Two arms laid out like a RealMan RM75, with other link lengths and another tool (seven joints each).
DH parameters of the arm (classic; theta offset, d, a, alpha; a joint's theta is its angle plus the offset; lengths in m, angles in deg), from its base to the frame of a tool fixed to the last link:
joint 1: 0 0.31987 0 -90
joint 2: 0 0 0 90
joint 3: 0 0.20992 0 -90
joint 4: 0 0 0 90
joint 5: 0 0.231 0 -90
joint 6: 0 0 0 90
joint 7: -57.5 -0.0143 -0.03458 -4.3
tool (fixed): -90 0.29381 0 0
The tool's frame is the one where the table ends.
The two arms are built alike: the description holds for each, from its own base.
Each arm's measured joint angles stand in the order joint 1, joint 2, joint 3, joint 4, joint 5, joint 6, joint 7.
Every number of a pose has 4 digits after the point. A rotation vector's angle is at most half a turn.
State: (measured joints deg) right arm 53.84 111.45 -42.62 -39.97 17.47 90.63 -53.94; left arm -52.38 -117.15 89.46 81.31 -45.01 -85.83 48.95
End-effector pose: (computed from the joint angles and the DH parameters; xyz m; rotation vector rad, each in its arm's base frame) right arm 0.2377 0.3747 0.0109 1.8229 2.1190 0.3825; left arm -0.0155 0.3361 -0.0635 -0.9343 -2.7781 -0.1867
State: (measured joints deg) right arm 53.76 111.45 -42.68 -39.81 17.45 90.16 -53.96; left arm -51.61 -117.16 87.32 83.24 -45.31 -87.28 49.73
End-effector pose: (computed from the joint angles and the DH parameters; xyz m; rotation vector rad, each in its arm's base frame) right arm 0.2392 0.3758 0.0104 1.8235 2.1189 0.3897; left arm -0.0112 0.3371 -0.0535 -0.9424 -2.7931 -0.2084
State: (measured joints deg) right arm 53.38 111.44 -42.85 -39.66 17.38 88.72 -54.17; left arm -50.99 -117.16 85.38 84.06 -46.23 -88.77 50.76
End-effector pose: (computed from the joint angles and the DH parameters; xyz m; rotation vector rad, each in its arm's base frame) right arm 0.2442 0.3800 0.0104 1.8227 2.1214 0.4181; left arm -0.0102 0.3353 -0.0463 -0.9418 -2.8144 -0.2054
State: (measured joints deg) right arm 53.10 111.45 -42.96 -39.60 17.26 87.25 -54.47; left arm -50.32 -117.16 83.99 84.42 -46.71 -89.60 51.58
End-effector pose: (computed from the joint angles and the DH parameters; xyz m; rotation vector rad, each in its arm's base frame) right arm 0.2485 0.3850 0.0109 1.8179 2.1274 0.4492; left arm -0.0118 0.3355 -0.0414 -0.9340 -2.8291 -0.2075
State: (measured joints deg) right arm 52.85 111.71 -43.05 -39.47 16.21 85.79 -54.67; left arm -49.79 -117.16 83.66 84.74 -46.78 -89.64 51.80
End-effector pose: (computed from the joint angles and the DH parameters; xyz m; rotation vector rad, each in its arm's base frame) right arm 0.2561 0.3878 0.0106 1.8059 2.1196 0.4816; left arm -0.0130 0.3362 -0.0398 -0.9293 -2.8339 -0.2146
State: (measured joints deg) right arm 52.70 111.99 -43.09 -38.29 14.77 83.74 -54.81; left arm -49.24 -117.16 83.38 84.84 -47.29 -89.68 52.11
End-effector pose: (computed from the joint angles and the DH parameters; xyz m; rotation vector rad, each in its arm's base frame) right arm 0.2668 0.3885 0.0075 1.7952 2.1011 0.5086; left arm -0.0139 0.3353 -0.0391 -0.9245 -2.8451 -0.2133
